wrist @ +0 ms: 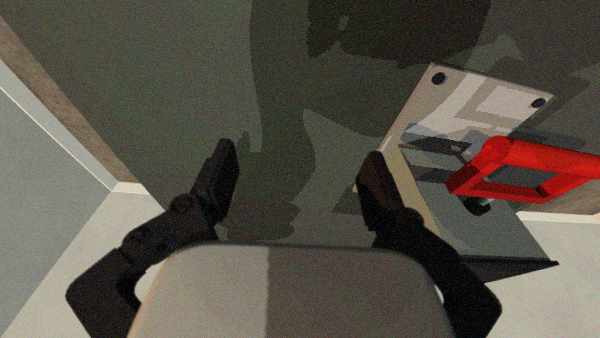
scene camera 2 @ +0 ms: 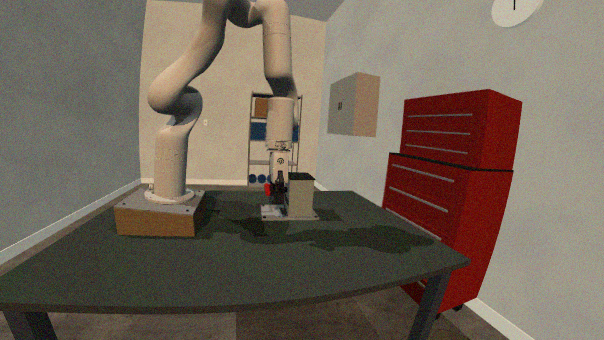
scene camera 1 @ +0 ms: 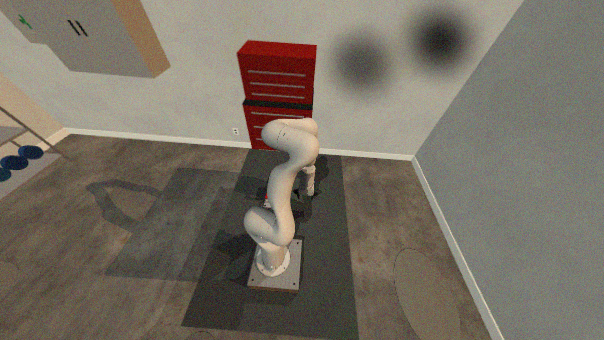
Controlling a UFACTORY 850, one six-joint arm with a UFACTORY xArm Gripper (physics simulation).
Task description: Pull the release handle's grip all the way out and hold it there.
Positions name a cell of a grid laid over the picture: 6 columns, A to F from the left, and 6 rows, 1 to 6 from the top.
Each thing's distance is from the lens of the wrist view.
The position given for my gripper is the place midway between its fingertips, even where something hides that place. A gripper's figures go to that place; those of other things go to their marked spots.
my gripper (wrist: D3): 12 cm
base plate (wrist: E2): 31 cm
